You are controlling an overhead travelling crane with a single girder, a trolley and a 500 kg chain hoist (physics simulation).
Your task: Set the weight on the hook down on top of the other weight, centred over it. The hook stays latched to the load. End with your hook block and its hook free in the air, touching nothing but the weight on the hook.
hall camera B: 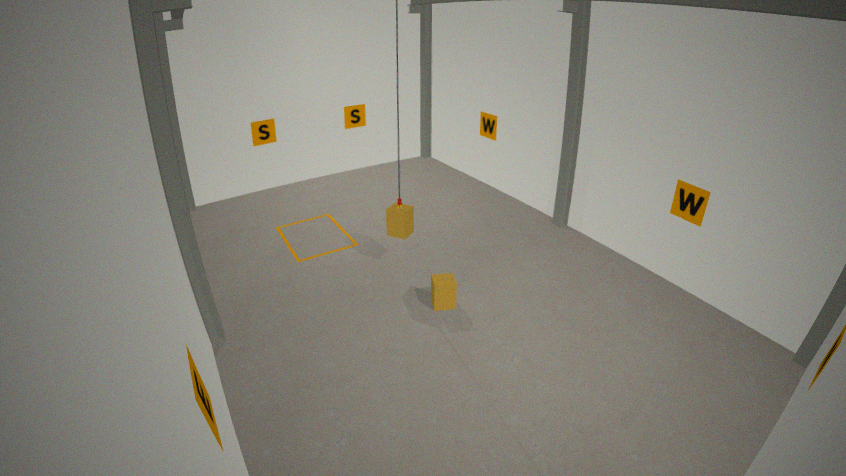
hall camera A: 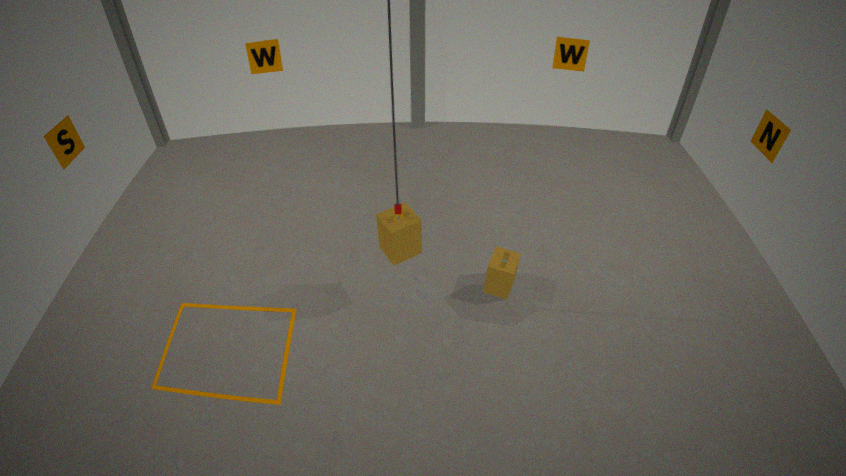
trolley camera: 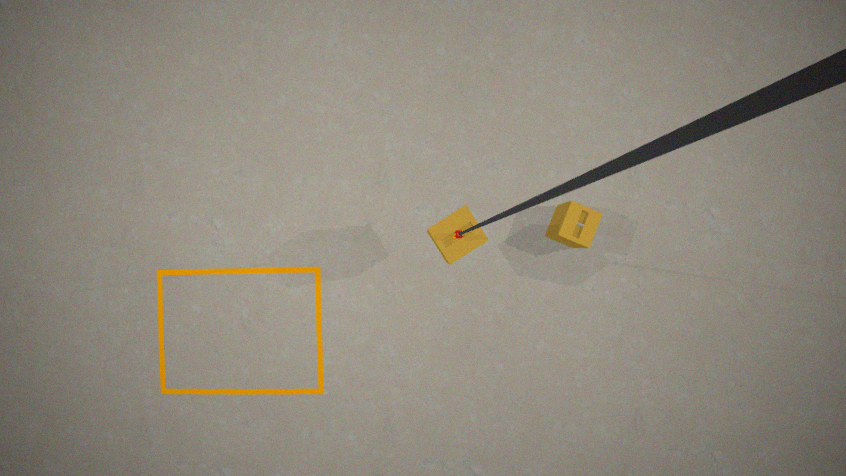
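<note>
A yellow block-shaped weight [hall camera A: 399, 239] [hall camera B: 399, 222] [trolley camera: 450, 249] hangs on the chain above the floor. My hook block with its hook [hall camera A: 397, 209] [hall camera B: 399, 202] [trolley camera: 458, 234] is red, sits at the middle of this weight's top and is latched to it. The other yellow weight [hall camera A: 500, 281] [hall camera B: 443, 294] [trolley camera: 569, 232] stands upright on the floor, to the right of the hanging weight in all three views. It has a slotted recess in its top. The two weights are apart, and they are turned differently in the trolley view.
An orange marked rectangle [hall camera A: 286, 355] [hall camera B: 288, 244] [trolley camera: 320, 331] lies on the floor, left of both weights. The chain [hall camera A: 392, 106] [hall camera B: 398, 106] [trolley camera: 650, 148] runs up from the hook block. Shadows fall on the floor near the standing weight. Walls with letter signs and grey columns bound the hall.
</note>
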